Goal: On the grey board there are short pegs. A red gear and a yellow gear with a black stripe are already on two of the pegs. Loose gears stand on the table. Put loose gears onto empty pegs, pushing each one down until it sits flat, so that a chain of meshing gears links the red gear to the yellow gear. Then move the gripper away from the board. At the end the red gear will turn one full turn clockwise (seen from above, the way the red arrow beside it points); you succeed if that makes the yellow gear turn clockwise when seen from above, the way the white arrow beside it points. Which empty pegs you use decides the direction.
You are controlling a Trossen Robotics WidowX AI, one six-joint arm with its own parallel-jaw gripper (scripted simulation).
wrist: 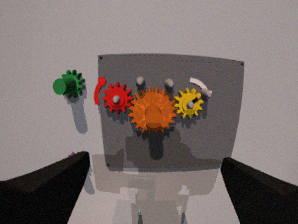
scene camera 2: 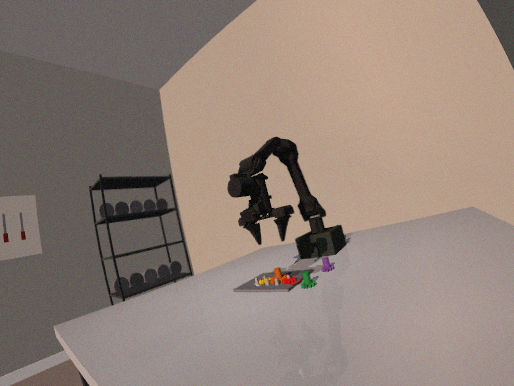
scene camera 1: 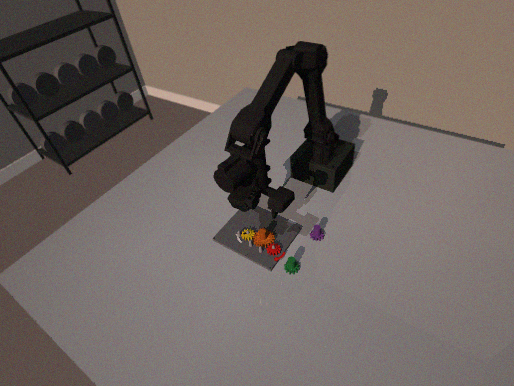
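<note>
In the wrist view I can see my gripper, and scene camera 2 shows my gripper too. My gripper is open and holds nothing. An orange gear is in view as well, and so is a grey board.
</note>
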